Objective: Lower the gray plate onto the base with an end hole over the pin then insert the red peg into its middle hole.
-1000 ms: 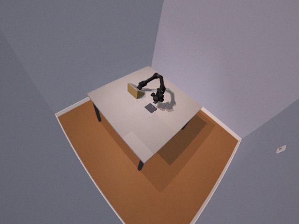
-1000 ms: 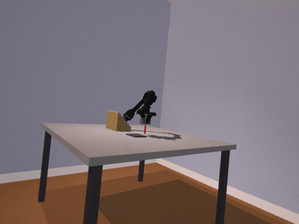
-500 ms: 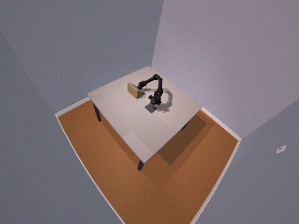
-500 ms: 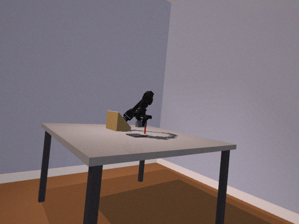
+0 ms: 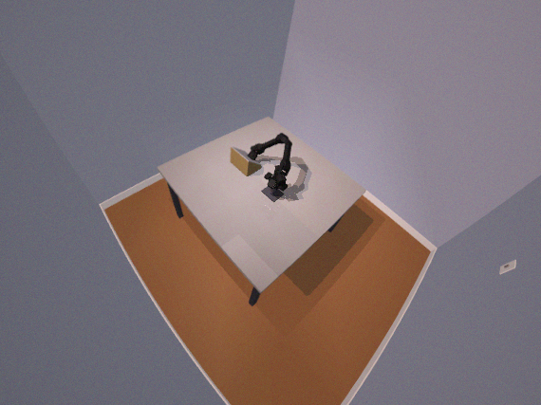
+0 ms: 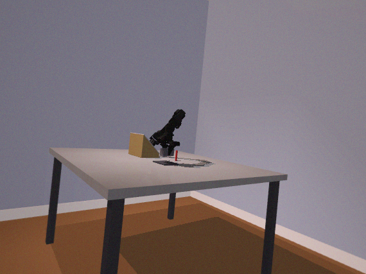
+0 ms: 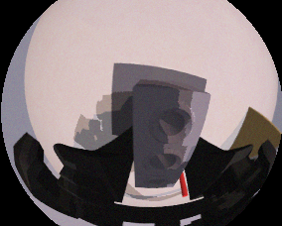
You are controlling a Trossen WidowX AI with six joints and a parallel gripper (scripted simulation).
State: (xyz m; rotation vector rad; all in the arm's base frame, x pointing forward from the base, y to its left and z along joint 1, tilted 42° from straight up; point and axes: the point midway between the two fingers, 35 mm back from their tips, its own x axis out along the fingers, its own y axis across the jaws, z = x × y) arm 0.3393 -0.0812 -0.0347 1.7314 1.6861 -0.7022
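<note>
Now: gripper tip 10 mm to the right of the dark base and 50 mm above it. From my gripper tip the other things lie so: red peg (100 mm behind, 180 mm to the left, 20 mm below); then gray plate (30 mm above).
</note>
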